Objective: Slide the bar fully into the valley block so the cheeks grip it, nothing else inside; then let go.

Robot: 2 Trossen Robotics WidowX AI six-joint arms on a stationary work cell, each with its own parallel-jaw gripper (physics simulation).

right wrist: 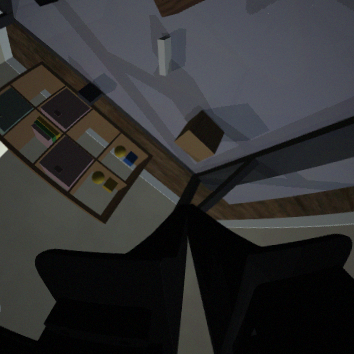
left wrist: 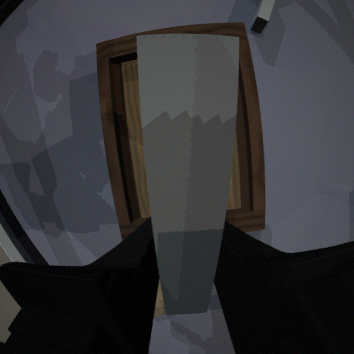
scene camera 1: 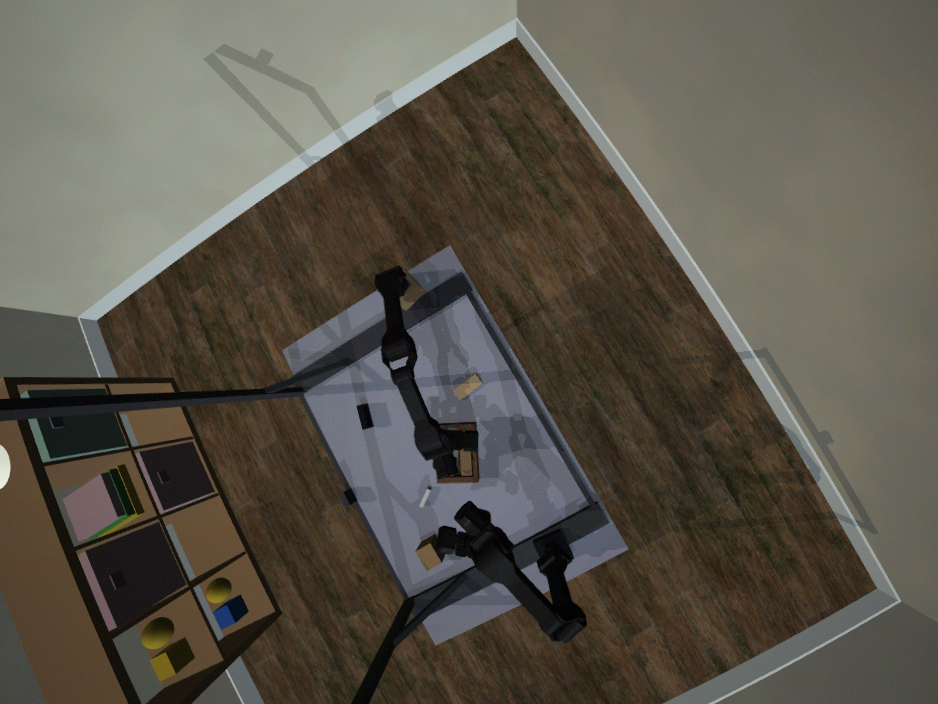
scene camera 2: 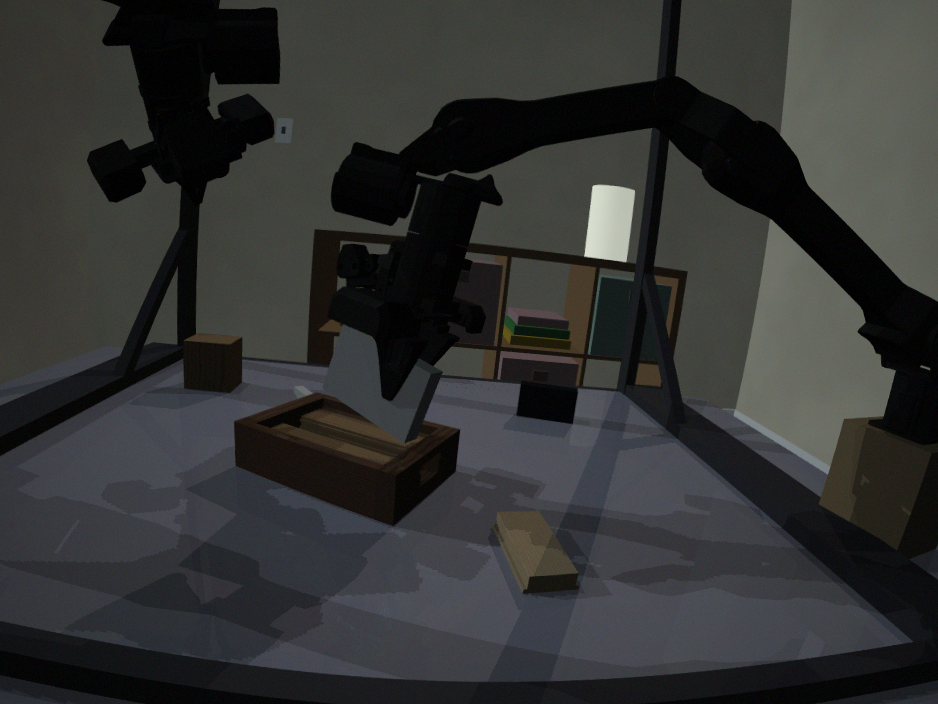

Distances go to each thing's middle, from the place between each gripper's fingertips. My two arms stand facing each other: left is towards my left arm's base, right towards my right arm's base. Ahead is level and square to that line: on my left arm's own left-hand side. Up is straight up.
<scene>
Right now my left hand is 130 mm to the right of the tan bar [scene camera 2: 539, 563], 110 mm short of it and 90 mm above it. The rest, counted from my left hand: black block [scene camera 2: 541, 401] 260 mm behind, 220 mm to the left, 70 mm below.
Right now my right hand is 21 cm short of the tan bar, 38 cm to the right of it and 26 cm above it. Also, from my right hand: black block (16 cm behind, 47 cm to the left, 25 cm below).
</scene>
